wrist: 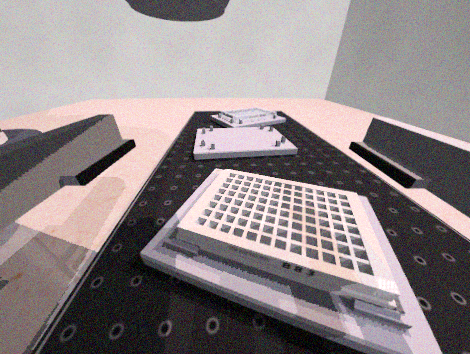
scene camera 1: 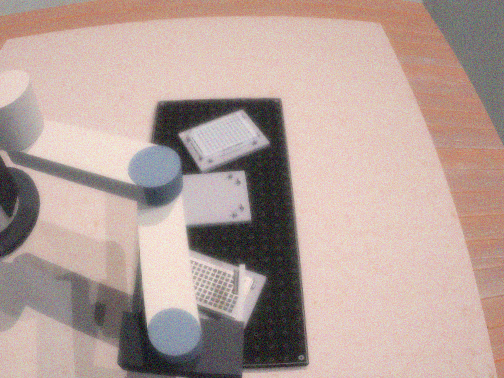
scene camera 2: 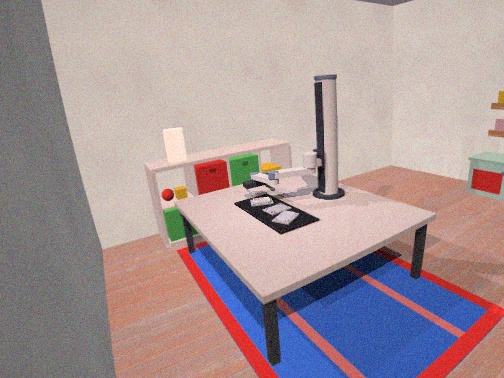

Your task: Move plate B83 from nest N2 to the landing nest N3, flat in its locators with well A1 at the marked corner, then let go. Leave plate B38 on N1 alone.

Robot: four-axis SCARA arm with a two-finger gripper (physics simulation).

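Note:
Plate B83 [scene camera 1: 215, 287] [scene camera 2: 261, 200] [wrist: 290, 220], a cream plate with a grid of square wells, lies on nest N2 [wrist: 417, 320], nearest the wrist camera; the arm hides part of it in scene camera 1. The pale nest with short locator posts and no plate, N3 [scene camera 1: 217, 197] [wrist: 245, 140], is in the middle. Plate B38 [scene camera 1: 225, 135] [wrist: 247, 114] sits on nest N1 [scene camera 1: 257, 142] at the far end. My gripper [wrist: 243, 131] is open and empty, its fingers wide apart to the left and right, above the level of B83. In scene camera 1 one finger shows beside B83; the other is hidden.
The nests stand on a black perforated board [scene camera 1: 272, 240] [scene camera 2: 305, 219] on the pale table [scene camera 1: 360, 200] [scene camera 2: 350, 230]. The arm's column [scene camera 2: 330, 135] stands at the back of the table. A shelf unit [scene camera 2: 220, 151] is behind the table.

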